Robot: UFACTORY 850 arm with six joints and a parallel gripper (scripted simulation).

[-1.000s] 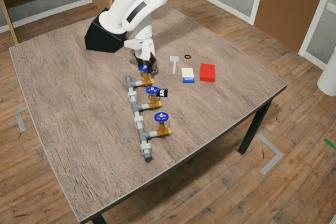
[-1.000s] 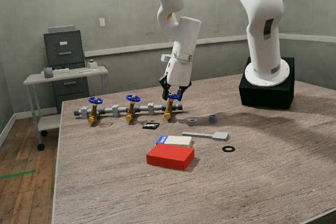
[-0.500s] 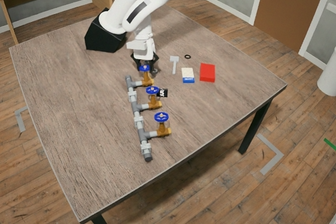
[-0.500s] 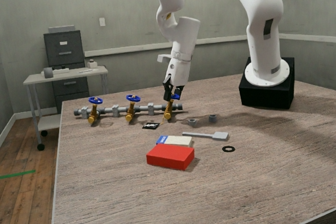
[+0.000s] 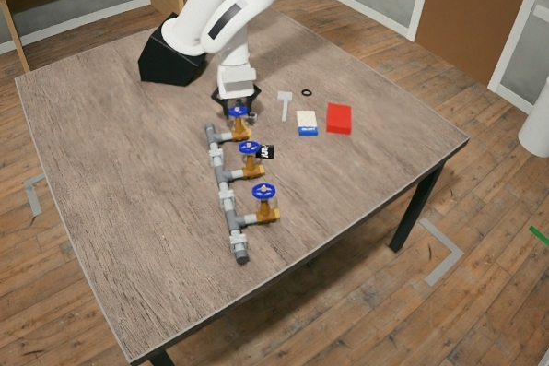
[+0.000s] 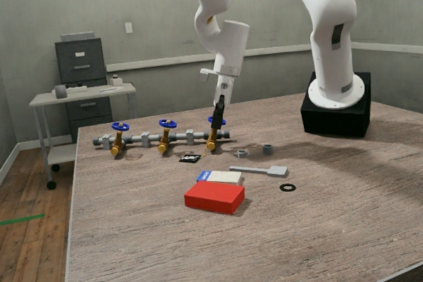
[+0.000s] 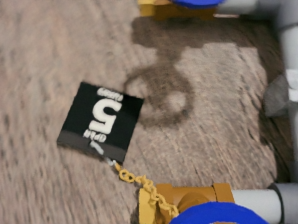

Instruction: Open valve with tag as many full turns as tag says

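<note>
Right now the grey hex nut is 9 cm to the left of my hand, 9 cm below it and 5 cm behind it. Round my hand: grey cap 13 cm behind, 10 cm below, 9 cm to the left; then grey t-shaped tool 23 cm to the left, 10 cm below, 5 cm behind; then black tag 10 cm below, 10 cm ahead, 4 cm to the left.
</note>
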